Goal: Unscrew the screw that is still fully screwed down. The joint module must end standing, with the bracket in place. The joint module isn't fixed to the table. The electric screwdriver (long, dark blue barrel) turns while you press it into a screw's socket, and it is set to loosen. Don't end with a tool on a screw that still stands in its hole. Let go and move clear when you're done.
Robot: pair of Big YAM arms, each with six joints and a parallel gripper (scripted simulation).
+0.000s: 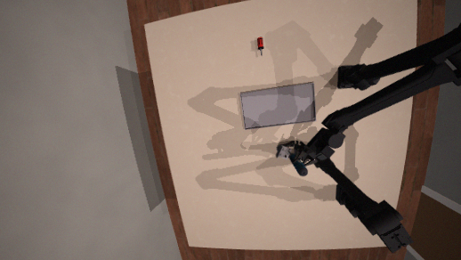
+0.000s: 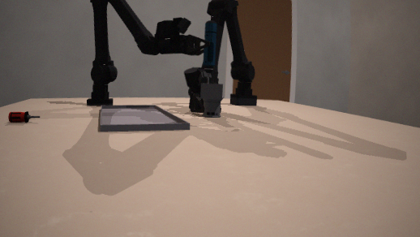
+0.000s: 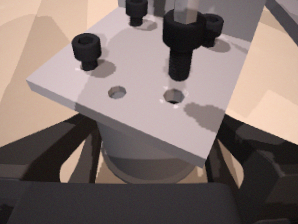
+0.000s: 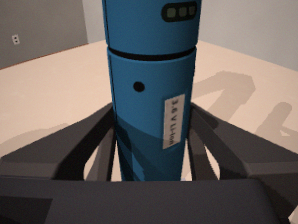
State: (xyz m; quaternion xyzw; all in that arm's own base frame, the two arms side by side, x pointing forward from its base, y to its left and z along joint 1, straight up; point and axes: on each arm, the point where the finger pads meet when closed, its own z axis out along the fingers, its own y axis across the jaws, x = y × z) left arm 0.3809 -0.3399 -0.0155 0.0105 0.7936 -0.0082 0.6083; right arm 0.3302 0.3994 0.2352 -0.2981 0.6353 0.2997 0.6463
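Right now my left hand is 10 mm below the grey joint module. From my left hand the other things lie so: grey bracket 50 mm above; then screwdriver bit 90 mm above, 30 mm behind, 10 mm to the right; then shallow grey tray 260 mm to the right, 20 mm below, 10 mm ahead.
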